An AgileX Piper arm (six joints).
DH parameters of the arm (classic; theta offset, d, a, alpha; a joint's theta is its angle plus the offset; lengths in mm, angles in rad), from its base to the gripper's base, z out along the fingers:
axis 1: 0 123 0 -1.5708
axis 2: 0.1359 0 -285.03 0
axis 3: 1.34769 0 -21.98 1.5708
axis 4: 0 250.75 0 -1.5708
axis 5: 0 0 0 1.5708
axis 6: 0 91 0 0
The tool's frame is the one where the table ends.
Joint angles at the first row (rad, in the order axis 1, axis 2, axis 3, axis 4, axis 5, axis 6):
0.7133 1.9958 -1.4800 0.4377 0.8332 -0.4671
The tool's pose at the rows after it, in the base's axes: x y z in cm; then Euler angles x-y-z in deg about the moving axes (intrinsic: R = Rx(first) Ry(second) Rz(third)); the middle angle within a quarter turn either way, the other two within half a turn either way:
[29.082, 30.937, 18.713, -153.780, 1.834, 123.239]
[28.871, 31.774, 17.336, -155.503, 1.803, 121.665]
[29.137, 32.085, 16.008, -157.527, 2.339, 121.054]
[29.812, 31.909, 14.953, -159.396, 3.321, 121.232]
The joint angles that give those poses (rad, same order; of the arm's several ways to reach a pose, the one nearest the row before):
0.7518 2.0280 -1.4851 0.4263 0.8142 -0.4796
0.7751 2.0650 -1.4941 0.3936 0.7959 -0.4723
0.7827 2.1007 -1.5042 0.3511 0.7805 -0.4539
0.7755 2.1296 -1.5142 0.3075 0.7682 -0.4322

